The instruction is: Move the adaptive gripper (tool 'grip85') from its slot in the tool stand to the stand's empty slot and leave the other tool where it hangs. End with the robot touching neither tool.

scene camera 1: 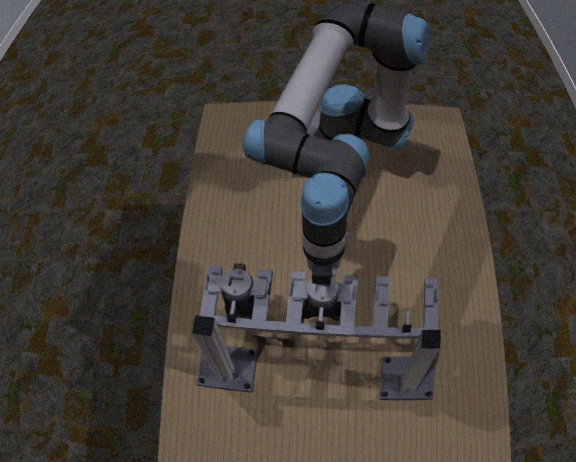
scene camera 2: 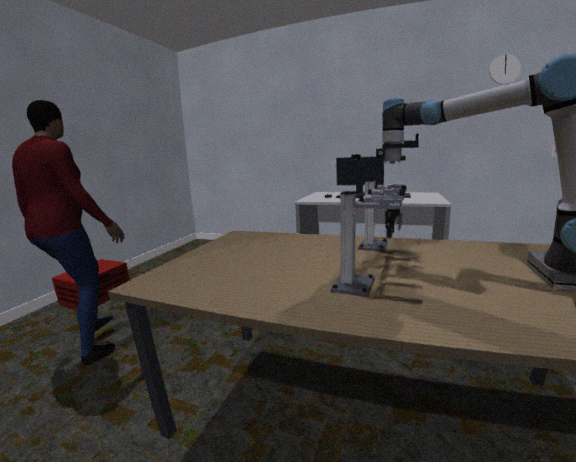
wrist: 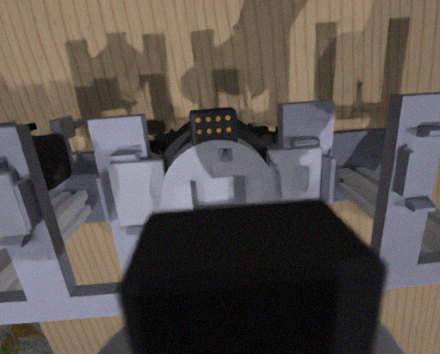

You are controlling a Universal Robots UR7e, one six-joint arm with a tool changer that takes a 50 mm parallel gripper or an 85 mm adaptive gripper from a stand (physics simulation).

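Frame: origin at the arm's base, x right, y ahead, z up, level; millimetres.
Seen in the pictures: arm's base, link origin: (scene camera 2: 569, 264).
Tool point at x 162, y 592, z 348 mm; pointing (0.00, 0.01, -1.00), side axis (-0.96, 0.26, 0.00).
Offsets run from my tool point to a thing's top centre. "*": to the spot under its first point. Level surfaces: height alone.
The adaptive gripper hangs in the stand's middle slot; its round grey coupling plate @(* dx +5, dy +17, dz -105 mm) (scene camera 1: 322, 295) (wrist: 220, 167) sits between the two prongs, and a block with gold contacts shows in the wrist view. Its fingers are mostly hidden, so their opening cannot be told. The arm's bare tool changer (scene camera 2: 393, 156) is above the slots, with a visible gap to the stand, carrying no tool. The other tool @(dx +172, dy -50, dz -106 mm) (scene camera 1: 237, 284) hangs in the left slot. The right slot, between a prong @(* dx -112, dy +59, dz -119 mm) (scene camera 1: 381, 305) (wrist: 407, 225) and the outer prong @(* dx -219, dy +86, dz -115 mm) (scene camera 1: 431, 305), is empty.
The stand's posts (scene camera 1: 216, 350) (scene camera 1: 421, 362) (scene camera 2: 348, 240) rise from the wooden table @(dz -405 mm) (scene camera 1: 225, 430) (scene camera 2: 240, 285). A person (scene camera 2: 50, 185) stands beyond the table near a red stack (scene camera 2: 112, 272). A white desk (scene camera 2: 425, 199) and a dark screen (scene camera 2: 357, 171) show behind the stand.
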